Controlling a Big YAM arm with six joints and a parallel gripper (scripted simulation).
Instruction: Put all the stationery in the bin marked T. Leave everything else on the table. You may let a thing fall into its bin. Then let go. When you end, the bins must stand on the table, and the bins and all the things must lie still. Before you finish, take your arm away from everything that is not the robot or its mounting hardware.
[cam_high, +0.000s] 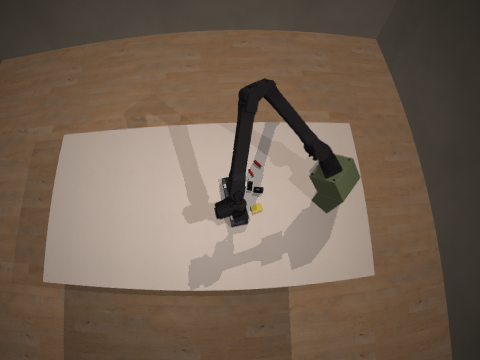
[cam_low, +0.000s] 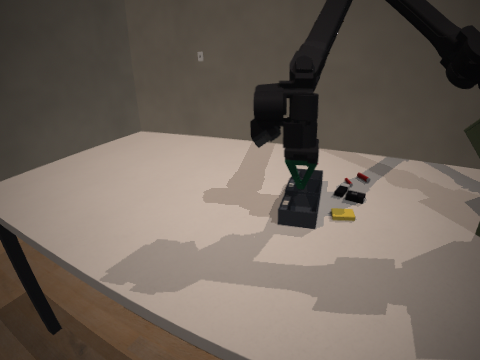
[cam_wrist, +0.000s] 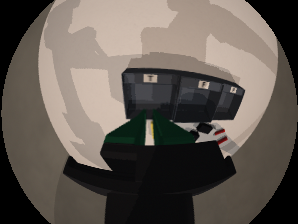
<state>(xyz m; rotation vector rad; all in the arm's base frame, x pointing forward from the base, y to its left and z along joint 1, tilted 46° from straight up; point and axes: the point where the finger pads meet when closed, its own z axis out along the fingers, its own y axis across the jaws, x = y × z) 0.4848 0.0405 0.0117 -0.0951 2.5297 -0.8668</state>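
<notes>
Right now my hand is 150 mm to the left of the black item, 120 mm past it and 80 mm above it. From my hand the other things lie so: three joined bins 80 mm to the right, 60 mm below, 10 mm behind; then yellow block 100 mm behind, 80 mm below, 10 mm to the right.
</notes>
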